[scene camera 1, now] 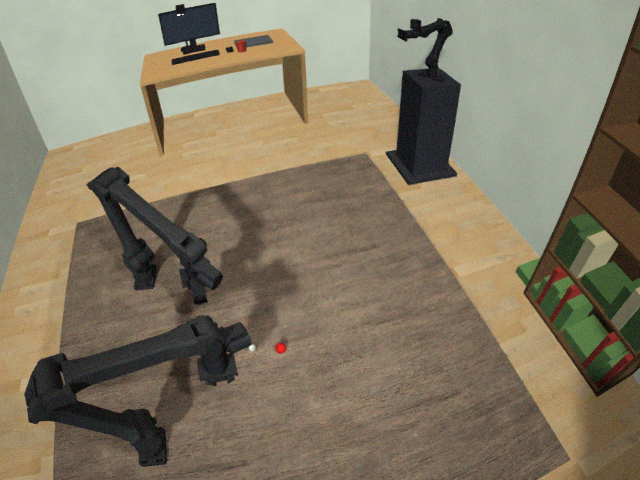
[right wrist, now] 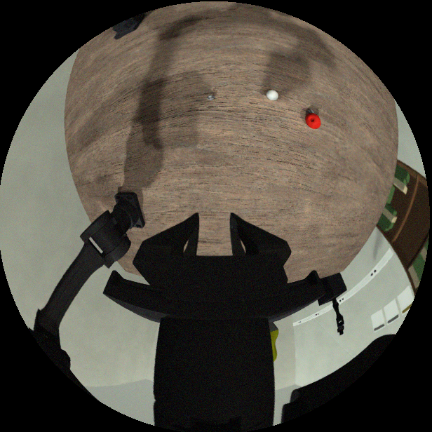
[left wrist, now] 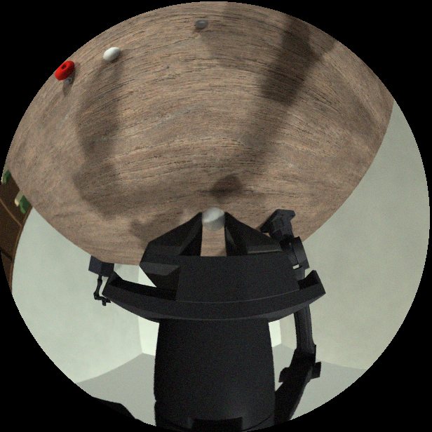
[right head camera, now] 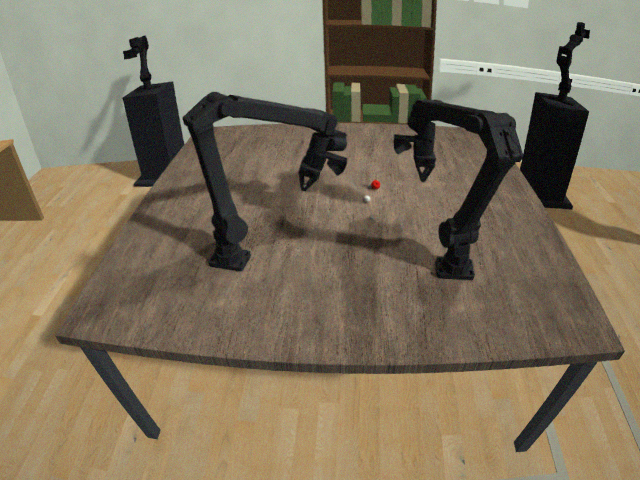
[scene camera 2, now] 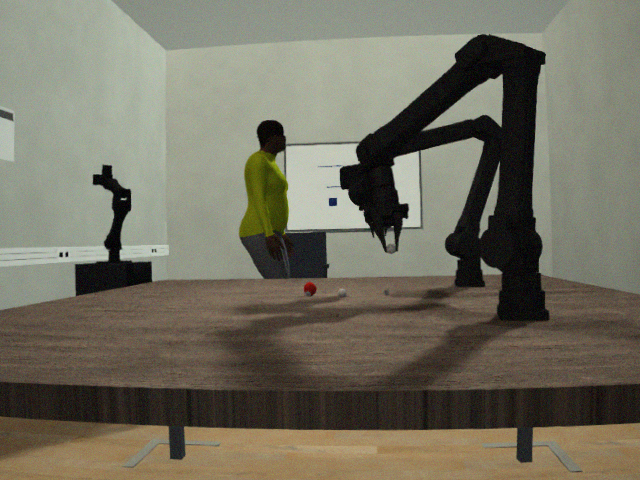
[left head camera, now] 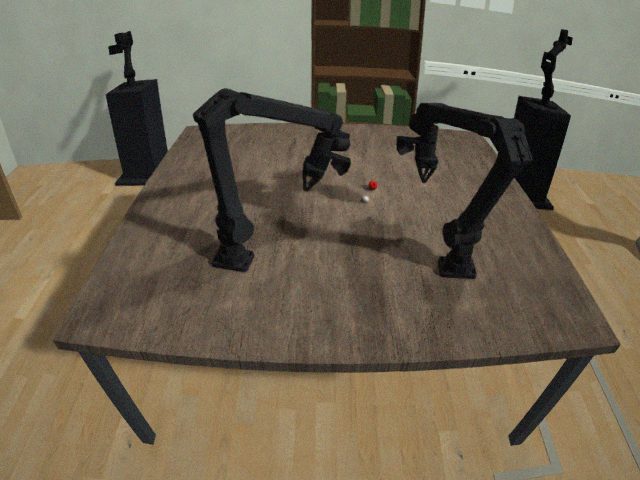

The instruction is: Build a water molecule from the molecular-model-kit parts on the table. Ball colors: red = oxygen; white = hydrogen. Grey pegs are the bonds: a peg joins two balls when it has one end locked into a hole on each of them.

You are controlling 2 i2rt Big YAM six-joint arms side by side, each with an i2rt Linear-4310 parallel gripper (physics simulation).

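A red ball [left head camera: 373,184] [right head camera: 375,184] [scene camera 1: 280,348] [scene camera 2: 309,288] [left wrist: 65,70] [right wrist: 313,120] lies on the table with a grey peg [right wrist: 310,111] [scene camera 2: 308,293] at its side. A white ball [left head camera: 365,198] [right head camera: 366,198] [scene camera 1: 252,347] [scene camera 2: 342,292] [left wrist: 112,54] [right wrist: 272,95] lies beside it, apart. A loose grey peg [scene camera 2: 386,291] [left wrist: 201,24] [right wrist: 210,96] is on the table. My left gripper [left head camera: 308,187] [left wrist: 213,216] is shut on another white ball [scene camera 2: 390,248], above the table. My right gripper [left head camera: 425,179] [right head camera: 424,178] [right wrist: 214,217] is partly open and empty above the table, right of the red ball in the head views.
The brown table [left head camera: 330,310] [scene camera 2: 310,361] bears both arms. A bookshelf [left head camera: 315,56] stands behind its far edge. Two dark pedestals [left head camera: 135,129] [left head camera: 542,139] with small arms stand off the table. A person [scene camera 2: 266,191] in yellow stands beyond it in scene camera 2.
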